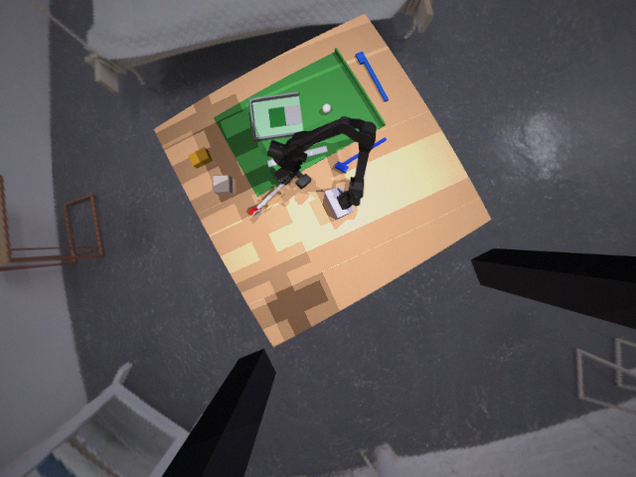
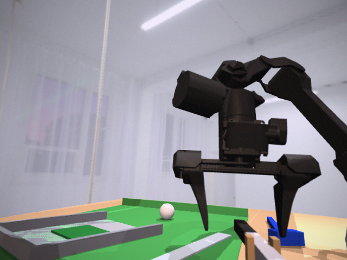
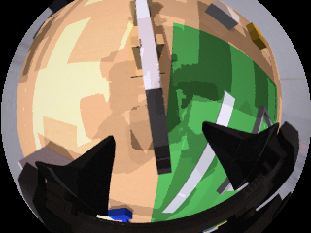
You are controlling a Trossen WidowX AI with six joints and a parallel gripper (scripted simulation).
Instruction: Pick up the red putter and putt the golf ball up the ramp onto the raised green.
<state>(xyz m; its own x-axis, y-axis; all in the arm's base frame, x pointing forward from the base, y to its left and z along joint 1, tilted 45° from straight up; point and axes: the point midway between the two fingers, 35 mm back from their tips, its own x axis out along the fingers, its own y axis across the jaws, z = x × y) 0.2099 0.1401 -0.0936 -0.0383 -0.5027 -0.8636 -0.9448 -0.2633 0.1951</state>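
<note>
The blue putter is 20 mm behind my gripper tip, 360 mm to the right of it and 40 mm below it. From my gripper tip the other things lie so: grey frame 330 mm ahead, 40 mm to the right, 50 mm below; green mat 270 mm ahead, 150 mm to the right, 60 mm below; red putter 40 mm behind, 110 mm to the left.
</note>
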